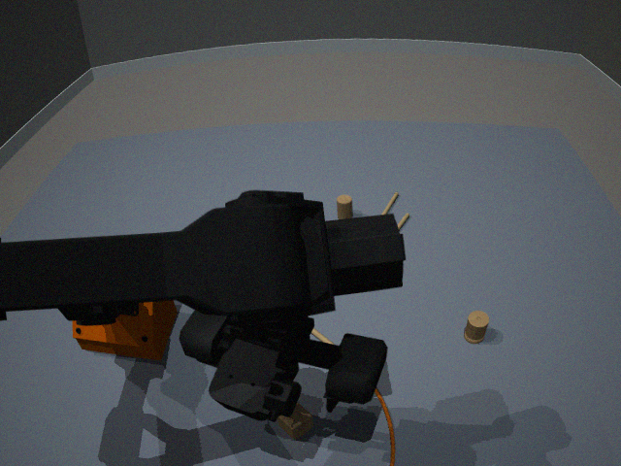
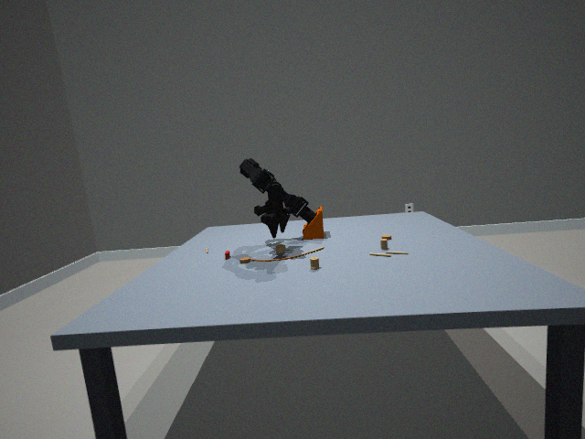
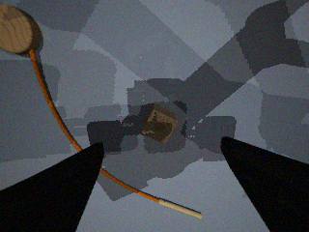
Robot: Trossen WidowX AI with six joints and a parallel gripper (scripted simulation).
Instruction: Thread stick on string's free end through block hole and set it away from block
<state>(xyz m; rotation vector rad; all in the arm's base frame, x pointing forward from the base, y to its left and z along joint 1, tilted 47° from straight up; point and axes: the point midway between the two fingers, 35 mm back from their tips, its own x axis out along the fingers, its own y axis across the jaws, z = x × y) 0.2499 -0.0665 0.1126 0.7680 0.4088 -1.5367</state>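
The wooden block is 60 mm below my gripper tip. Round my gripper tip: thin wooden stick 20 mm ahead, 140 mm to the left, 70 mm below; round wooden button 110 mm ahead, 120 mm to the right, 60 mm below; red piece 40 mm ahead, 210 mm to the right, 60 mm below.
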